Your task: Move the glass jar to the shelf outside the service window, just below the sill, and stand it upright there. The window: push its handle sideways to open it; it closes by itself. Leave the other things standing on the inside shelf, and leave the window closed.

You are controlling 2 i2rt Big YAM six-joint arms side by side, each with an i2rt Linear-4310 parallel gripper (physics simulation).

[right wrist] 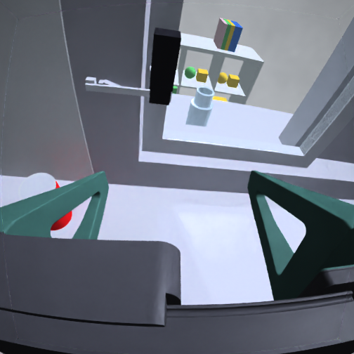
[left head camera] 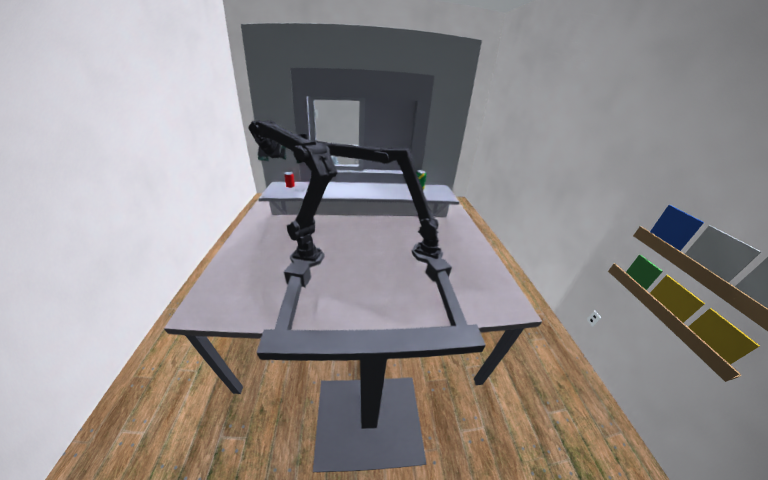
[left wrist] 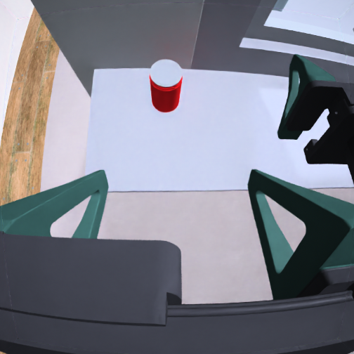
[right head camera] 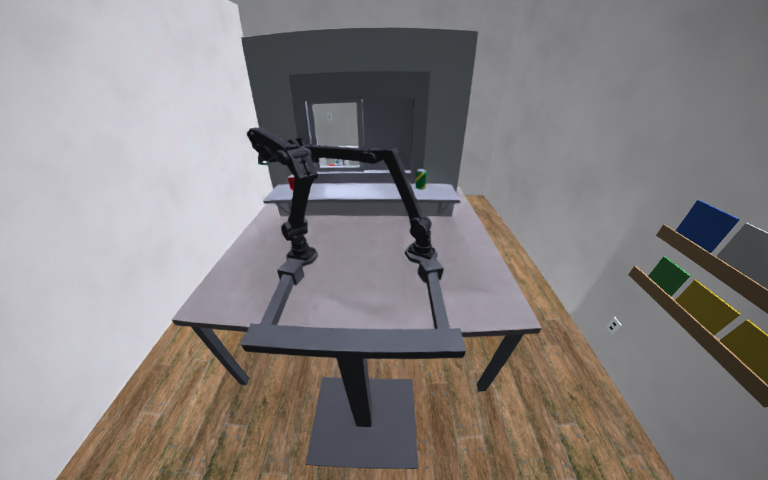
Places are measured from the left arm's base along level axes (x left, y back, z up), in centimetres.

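Where they show: left gripper, fingertip midpoint: [left head camera: 277, 159] [right head camera: 276, 163]; left arm's base, link origin: [left head camera: 307, 255] [right head camera: 301, 254]; right arm's base, link origin: [left head camera: 427, 251] [right head camera: 421, 251].
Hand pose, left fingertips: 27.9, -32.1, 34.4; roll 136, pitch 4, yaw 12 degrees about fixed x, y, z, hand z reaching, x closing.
Things, the pixels of their top centre, and the offset from my left fingertips, as dx, dy, dz. Level surfaces: height alone.
- shelf, surface height: dz -23.3
- red can, top centre: [left head camera: 288, 173] [right head camera: 291, 176] +4.8, -18.3, -14.5
- yellow can, top centre: [right head camera: 421, 170] [left head camera: 421, 171] -76.8, -36.9, -11.1
- table, surface height: dz -48.8
The pale, see-through glass jar [right wrist: 201, 111] stands upright on the light surface [right wrist: 250, 125] beyond the service window in the right wrist view. The window's black handle [right wrist: 165, 67] is left of the jar, on a pale bar; whether glass fills the light part cannot be told. My right gripper [right wrist: 177, 178] is open and empty over the inside shelf [right wrist: 215, 270] [left wrist: 200, 155] [left head camera: 362, 192] [right head camera: 362, 193], apart from the handle. My left gripper [left wrist: 177, 177] is open and empty in front of that shelf. A red can [left wrist: 165, 97] [left head camera: 289, 180] [right head camera: 291, 182] stands at the shelf's left.
A green and yellow can [left head camera: 421, 178] [right head camera: 420, 179] stands at the shelf's right. My arms cross before the window. A white rack [right wrist: 255, 54] with books [right wrist: 228, 35] and coloured blocks stands beyond it. The table [left head camera: 362, 283] [right head camera: 362, 283] lies below the arms.
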